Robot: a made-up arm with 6 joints.
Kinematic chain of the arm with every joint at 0, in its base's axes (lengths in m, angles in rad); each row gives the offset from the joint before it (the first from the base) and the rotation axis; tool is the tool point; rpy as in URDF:
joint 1: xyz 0 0 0.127 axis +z
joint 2: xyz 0 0 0 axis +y
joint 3: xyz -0.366 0 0.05 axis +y
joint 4: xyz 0.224 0 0.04 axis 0.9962 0 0.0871
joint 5: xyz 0 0 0 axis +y
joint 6: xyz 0.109 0 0.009 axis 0.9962 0 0.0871
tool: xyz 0 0 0 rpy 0 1.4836 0
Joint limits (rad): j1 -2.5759..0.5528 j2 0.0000..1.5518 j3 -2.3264..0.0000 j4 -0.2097..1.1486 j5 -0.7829..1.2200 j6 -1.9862..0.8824
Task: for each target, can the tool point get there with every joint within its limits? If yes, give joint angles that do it. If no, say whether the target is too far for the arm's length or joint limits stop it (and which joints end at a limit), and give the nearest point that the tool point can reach.
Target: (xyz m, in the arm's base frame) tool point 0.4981 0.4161 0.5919
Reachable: no: too far | nearest point 0.4296 0.3589 0.5280 | short by 0.110 m
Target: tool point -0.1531 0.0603 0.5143
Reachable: yes | joints -0.3145 0.2039 -1.1902 0.1756 0.5431 -0.4043
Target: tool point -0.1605 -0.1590 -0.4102
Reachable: no: joint limits stop it (at a limit: joint 1, joint 2, joint 3, joint 5) | nearest point -0.0774 -0.0577 0.1181 | short by 0.544 m
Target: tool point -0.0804 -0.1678 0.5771
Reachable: yes | joints -1.9102 1.0756 -1.1224 0.4531 -0.4341 -0.5805
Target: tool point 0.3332 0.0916 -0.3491
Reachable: no: joint limits stop it (at a limit: joint 1, joint 2, joint 3, joint 5) | nearest point 0.0913 0.0358 0.1194 | short by 0.530 m
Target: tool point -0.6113 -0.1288 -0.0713
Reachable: no: joint limits stop it (at a limit: joint 2, joint 3, joint 5) | nearest point -0.6438 -0.1357 0.3071 | short by 0.380 m
